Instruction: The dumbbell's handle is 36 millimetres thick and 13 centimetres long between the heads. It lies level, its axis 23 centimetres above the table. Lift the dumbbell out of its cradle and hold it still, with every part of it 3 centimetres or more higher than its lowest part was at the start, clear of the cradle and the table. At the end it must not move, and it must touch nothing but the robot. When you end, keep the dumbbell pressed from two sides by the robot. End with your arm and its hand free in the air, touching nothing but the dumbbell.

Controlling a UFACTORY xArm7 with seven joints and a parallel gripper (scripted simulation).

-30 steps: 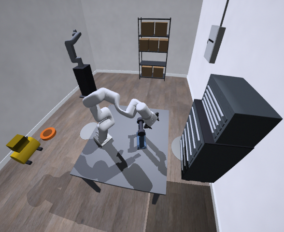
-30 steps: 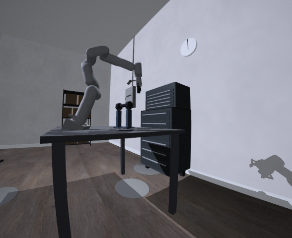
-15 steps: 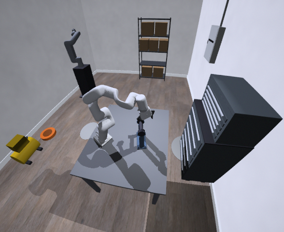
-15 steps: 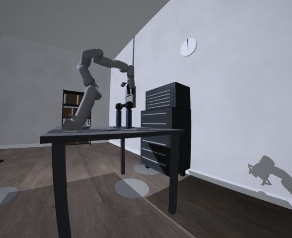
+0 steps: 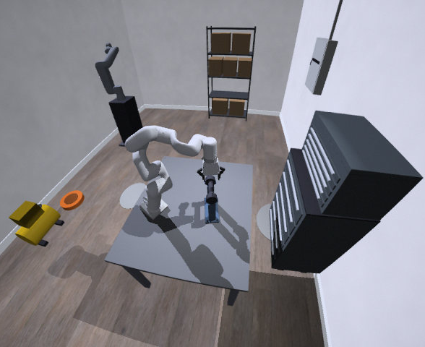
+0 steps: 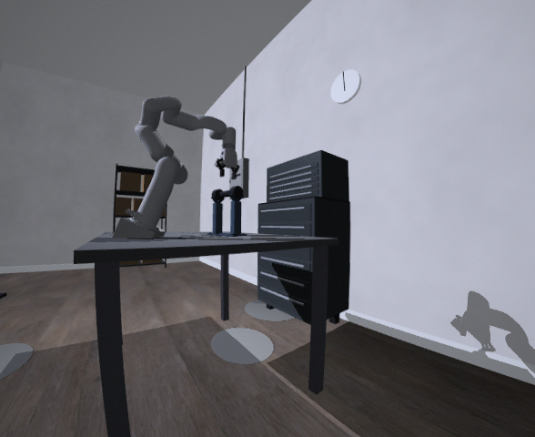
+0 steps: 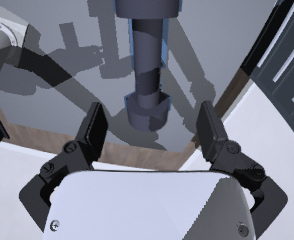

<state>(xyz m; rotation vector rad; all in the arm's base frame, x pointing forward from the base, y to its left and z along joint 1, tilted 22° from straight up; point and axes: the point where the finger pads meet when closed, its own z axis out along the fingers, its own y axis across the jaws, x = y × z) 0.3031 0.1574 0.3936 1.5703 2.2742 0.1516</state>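
Now: the dark dumbbell 10 mm behind my hand and 100 mm below it. The rest, counted from my hand: blue cradle (10 mm behind, 230 mm below).
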